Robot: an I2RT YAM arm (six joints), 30 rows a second.
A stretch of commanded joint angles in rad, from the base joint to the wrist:
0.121 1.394 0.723 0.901 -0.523 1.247
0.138 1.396 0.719 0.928 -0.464 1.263
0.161 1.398 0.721 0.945 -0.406 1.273
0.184 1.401 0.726 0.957 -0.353 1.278
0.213 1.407 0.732 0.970 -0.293 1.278
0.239 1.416 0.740 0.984 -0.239 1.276
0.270 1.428 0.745 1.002 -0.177 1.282
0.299 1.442 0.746 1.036 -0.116 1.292
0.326 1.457 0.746 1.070 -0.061 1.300
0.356 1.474 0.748 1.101 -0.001 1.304
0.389 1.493 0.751 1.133 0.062 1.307
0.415 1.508 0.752 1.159 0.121 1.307
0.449 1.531 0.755 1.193 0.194 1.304
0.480 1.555 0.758 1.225 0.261 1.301
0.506 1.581 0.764 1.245 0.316 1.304
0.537 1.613 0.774 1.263 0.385 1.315
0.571 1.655 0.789 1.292 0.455 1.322
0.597 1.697 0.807 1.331 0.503 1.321
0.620 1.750 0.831 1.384 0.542 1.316
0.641 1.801 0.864 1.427 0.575 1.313
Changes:
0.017 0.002 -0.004 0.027 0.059 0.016
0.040 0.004 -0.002 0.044 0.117 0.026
0.063 0.007 0.003 0.056 0.170 0.031
0.092 0.013 0.009 0.069 0.230 0.031
0.118 0.022 0.017 0.083 0.284 0.029
0.149 0.034 0.022 0.101 0.346 0.035
0.178 0.048 0.023 0.135 0.407 0.045
0.205 0.063 0.023 0.169 0.462 0.053
0.235 0.080 0.025 0.200 0.522 0.057
0.268 0.099 0.028 0.232 0.585 0.060
0.294 0.114 0.029 0.258 0.644 0.060
0.328 0.137 0.032 0.292 0.717 0.057
0.359 0.161 0.035 0.324 0.784 0.054
0.385 0.187 0.041 0.344 0.839 0.057
0.416 0.219 0.051 0.362 0.908 0.068
0.450 0.261 0.066 0.391 0.978 0.075
0.476 0.303 0.084 0.430 1.026 0.074
0.499 0.356 0.108 0.483 1.065 0.069
0.520 0.407 0.141 0.526 1.098 0.066

